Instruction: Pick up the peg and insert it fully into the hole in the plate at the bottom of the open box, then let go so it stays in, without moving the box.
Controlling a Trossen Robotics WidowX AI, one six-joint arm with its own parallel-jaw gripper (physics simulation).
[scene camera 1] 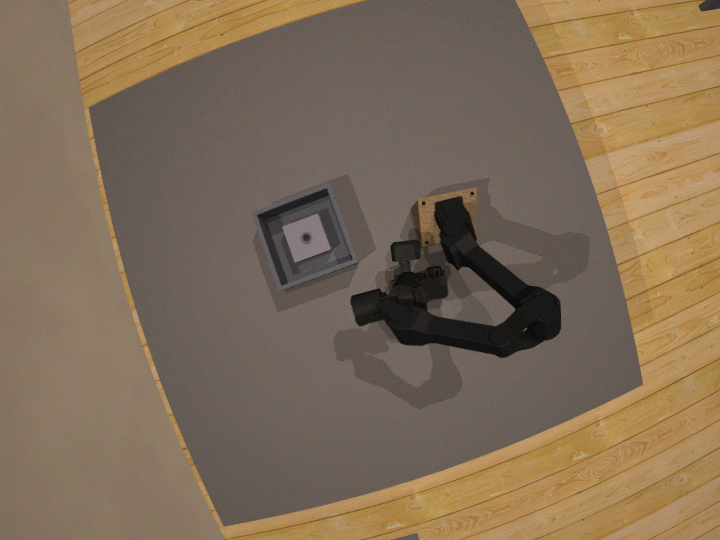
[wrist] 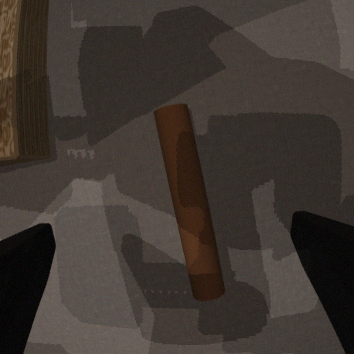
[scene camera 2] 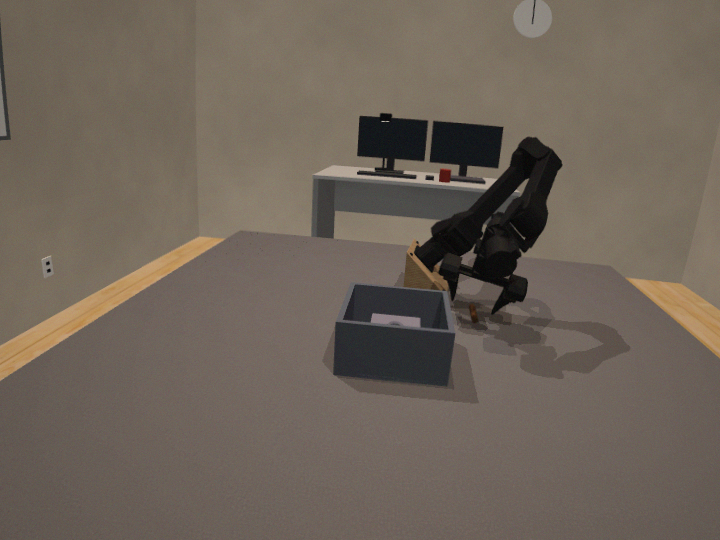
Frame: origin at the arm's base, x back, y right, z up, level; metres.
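Seen in the pictures: gripper, between the fingertips: [scene camera 1: 413, 274] [wrist: 173, 231] [scene camera 2: 472, 306]; arm's base, origin of its link: [scene camera 1: 449, 210] [scene camera 2: 423, 259].
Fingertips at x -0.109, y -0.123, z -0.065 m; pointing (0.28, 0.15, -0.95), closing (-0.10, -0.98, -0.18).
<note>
Offsets run from my fingertips to a thing's top centre. Level surfaces: height alone.
The peg @(dx +0.006, dy -0.005, dz -0.011 m) [scene camera 2: 473, 314] [wrist: 190, 202] is a brown-orange cylinder lying flat on the table. In the wrist view it runs nearly upright, tilted slightly, roughly midway between the fingers; in scene camera 1 the arm largely hides it. My gripper [scene camera 1: 408, 280] [scene camera 2: 473, 305] [wrist: 173, 231] is open and empty, pointing down above the peg, with one finger on each side and apart from it. The grey-blue open box @(dx -0.223, dy +0.147, dz +0.073 m) [scene camera 1: 269, 251] [scene camera 2: 393, 354] stands upright to the left in scene camera 1. Its pale plate @(dx -0.223, dy +0.147, dz +0.036 m) [scene camera 1: 315, 226] [scene camera 2: 380, 318] has a round hole [scene camera 1: 306, 237] at the centre.
The wooden base plate [scene camera 1: 426, 223] [scene camera 2: 419, 275] [wrist: 33, 90] of the arm stands close beside the peg and the gripper's left finger. The arm bends out from it in scene camera 1. The grey table @(dz -0.024 m) [scene camera 1: 191, 174] carries everything; a desk [scene camera 2: 372, 200] with monitors stands behind.
</note>
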